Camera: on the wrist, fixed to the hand. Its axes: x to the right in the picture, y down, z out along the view.
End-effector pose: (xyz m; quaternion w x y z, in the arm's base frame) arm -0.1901 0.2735 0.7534 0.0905 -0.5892 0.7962 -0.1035
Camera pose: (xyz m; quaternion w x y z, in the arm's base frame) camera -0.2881 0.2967 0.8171 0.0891 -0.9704 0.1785 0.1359
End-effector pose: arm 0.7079 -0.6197 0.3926 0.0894 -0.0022 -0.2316 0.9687
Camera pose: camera 0.6937 -0.6487 0.2779 0.6342 0.3615 -0.3433 0.5910
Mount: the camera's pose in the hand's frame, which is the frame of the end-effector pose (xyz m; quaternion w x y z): 0.0047 0.0794 -0.0887 0.7079 -0.1620 -0.2353 -0.6460
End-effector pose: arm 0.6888 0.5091 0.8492 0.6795 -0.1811 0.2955 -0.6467
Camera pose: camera 0.6936 0.5243 0.7311 0.1034 -0.5813 0.0371 -0.8062
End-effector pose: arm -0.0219 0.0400 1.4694 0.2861 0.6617 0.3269 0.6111
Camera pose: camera -0.1035 -0.0076 1.5420 0.7814 0.3547 0.4925 0.1450
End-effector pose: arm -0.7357 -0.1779 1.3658 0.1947 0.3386 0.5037 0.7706
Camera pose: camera -0.7994 -0.2651 1.4161 0.8090 0.0641 0.4046 0.4216
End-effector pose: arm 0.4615 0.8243 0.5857 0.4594 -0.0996 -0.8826 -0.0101
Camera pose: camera 0.5453 0.8932 0.6349 0.0949 0.4228 -0.7956 -0.4234
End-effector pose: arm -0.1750 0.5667 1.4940 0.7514 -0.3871 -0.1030 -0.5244
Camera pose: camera -0.1264 0.5141 1.3988 0.1062 -0.4526 -0.4148 -0.7822
